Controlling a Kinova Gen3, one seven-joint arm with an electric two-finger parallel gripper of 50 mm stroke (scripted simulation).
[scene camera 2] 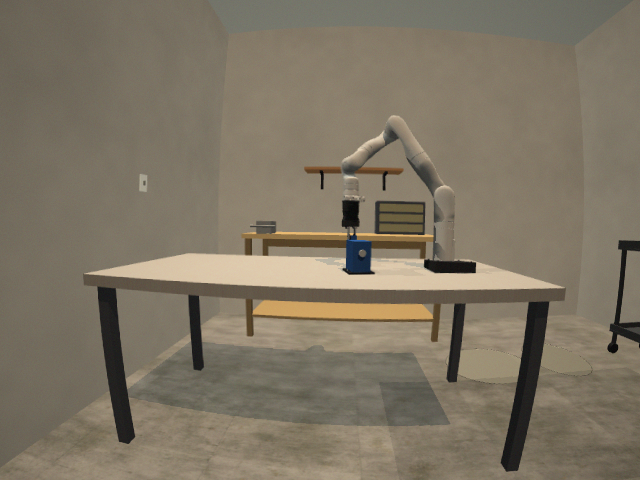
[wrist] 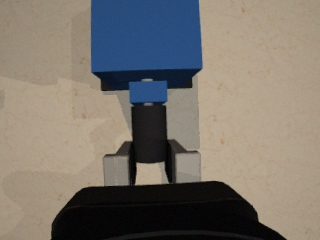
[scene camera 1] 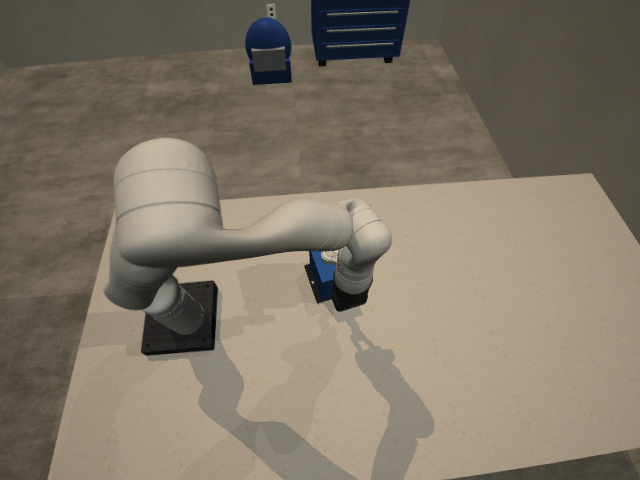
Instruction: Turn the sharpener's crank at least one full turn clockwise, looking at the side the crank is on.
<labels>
same spot on blue box-shaped sharpener: point(wrist: 124, 48) = point(scene camera 1: 328, 275)
</labels>
